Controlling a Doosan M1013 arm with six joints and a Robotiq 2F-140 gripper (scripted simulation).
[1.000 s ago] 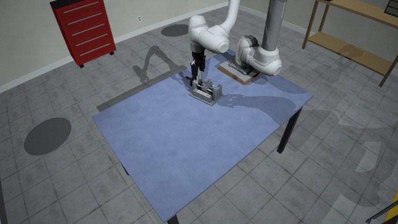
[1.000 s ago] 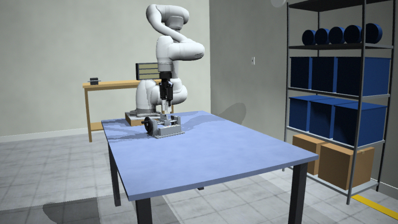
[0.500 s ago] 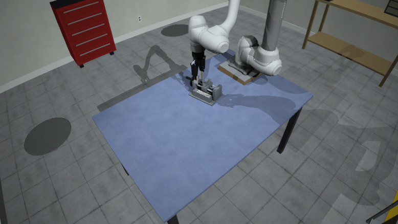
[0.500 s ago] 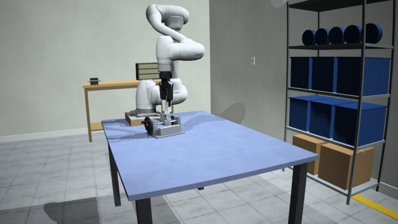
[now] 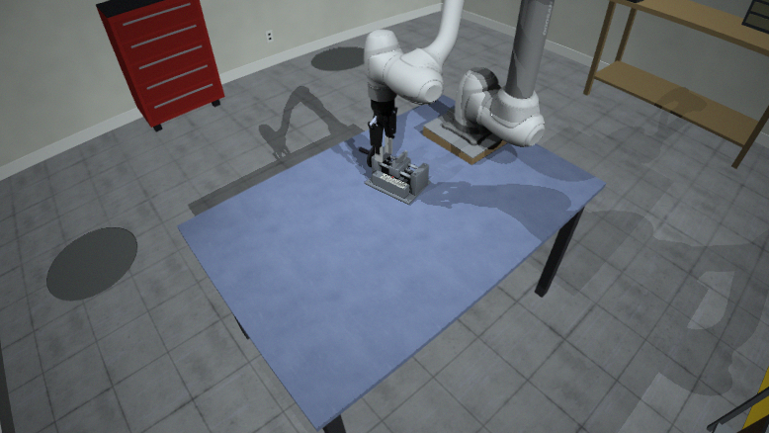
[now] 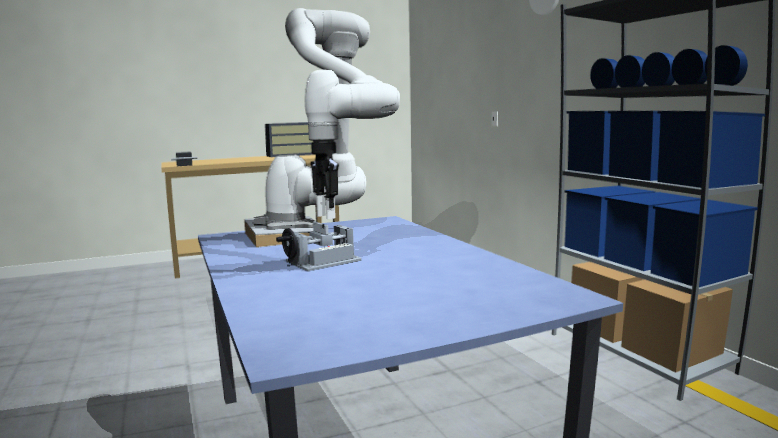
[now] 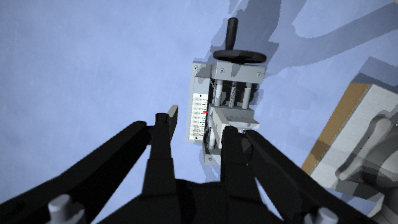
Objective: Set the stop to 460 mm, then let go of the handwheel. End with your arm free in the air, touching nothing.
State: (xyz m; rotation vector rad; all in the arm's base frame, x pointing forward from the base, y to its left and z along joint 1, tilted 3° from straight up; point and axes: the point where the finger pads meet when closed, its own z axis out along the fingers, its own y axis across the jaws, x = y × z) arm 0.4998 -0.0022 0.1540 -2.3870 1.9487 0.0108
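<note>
My hand is 30 mm past the black handwheel, 120 mm to the left of it and 90 mm above it. Round my hand: grey stop block (60 mm behind, 10 mm to the left, 100 mm below).
</note>
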